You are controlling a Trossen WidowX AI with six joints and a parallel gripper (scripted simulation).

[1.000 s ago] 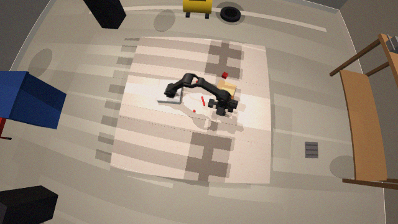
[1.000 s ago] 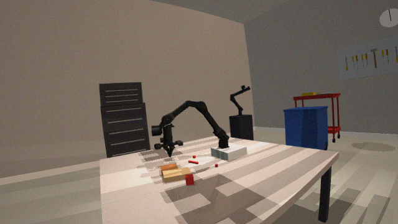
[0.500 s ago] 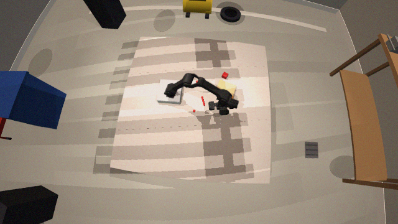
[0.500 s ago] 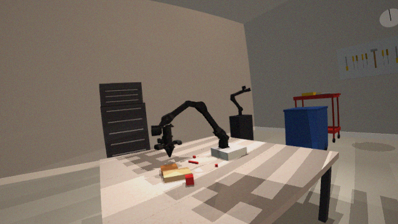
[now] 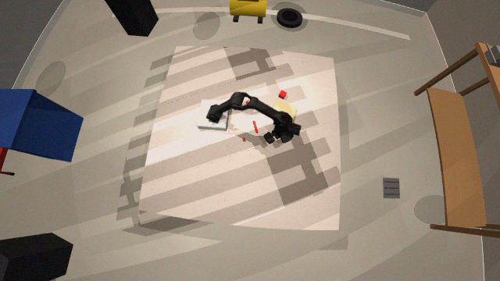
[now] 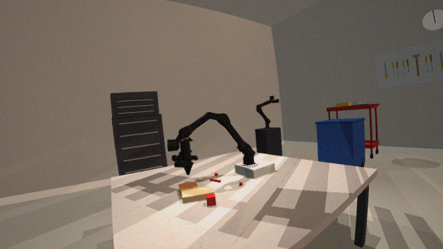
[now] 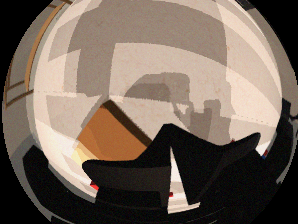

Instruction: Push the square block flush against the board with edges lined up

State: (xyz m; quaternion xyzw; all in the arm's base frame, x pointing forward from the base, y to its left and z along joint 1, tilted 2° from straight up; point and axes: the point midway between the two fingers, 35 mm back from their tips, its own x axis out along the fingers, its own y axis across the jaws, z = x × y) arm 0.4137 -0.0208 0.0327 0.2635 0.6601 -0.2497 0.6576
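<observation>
Now: the orange flat square 100 mm to the left of my gripper tip, 50 mm below it and 30 mm ahead of it. The rest, counted from my gripper tip: tan board: 200 mm to the left, 50 mm below, 10 mm ahead; thin red stick: 150 mm behind, 50 mm below, 40 mm to the left; red square block: 320 mm to the left, 40 mm below, 20 mm behind.
</observation>
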